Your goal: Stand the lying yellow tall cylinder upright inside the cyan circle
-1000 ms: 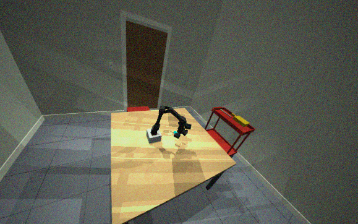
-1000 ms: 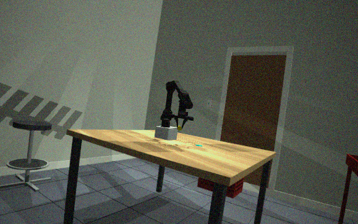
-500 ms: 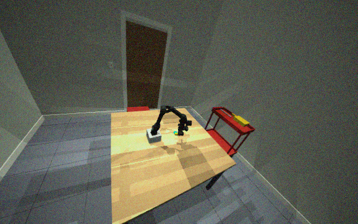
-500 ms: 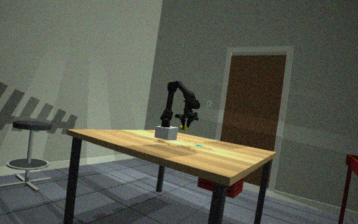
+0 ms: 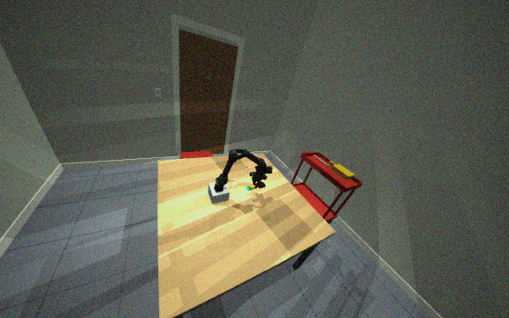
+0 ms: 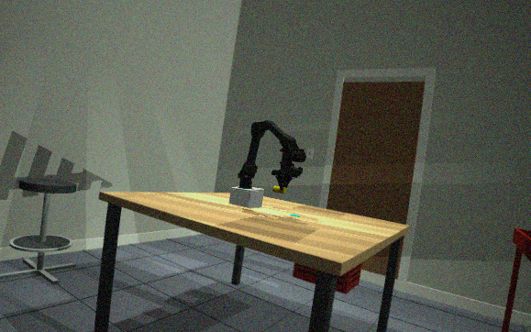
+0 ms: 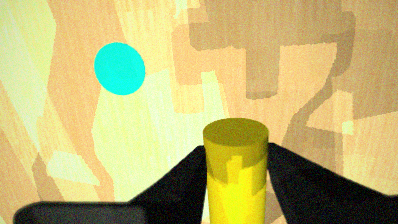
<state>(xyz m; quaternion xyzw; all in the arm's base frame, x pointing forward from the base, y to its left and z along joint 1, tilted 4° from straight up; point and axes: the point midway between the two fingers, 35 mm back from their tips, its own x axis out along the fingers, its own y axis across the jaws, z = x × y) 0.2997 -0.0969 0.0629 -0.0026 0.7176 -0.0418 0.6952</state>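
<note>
The yellow tall cylinder lies 2 cm behind my gripper tip. The rest, counted from my gripper tip: cyan circle (14 cm below, 11 cm to the left, 4 cm ahead).
</note>
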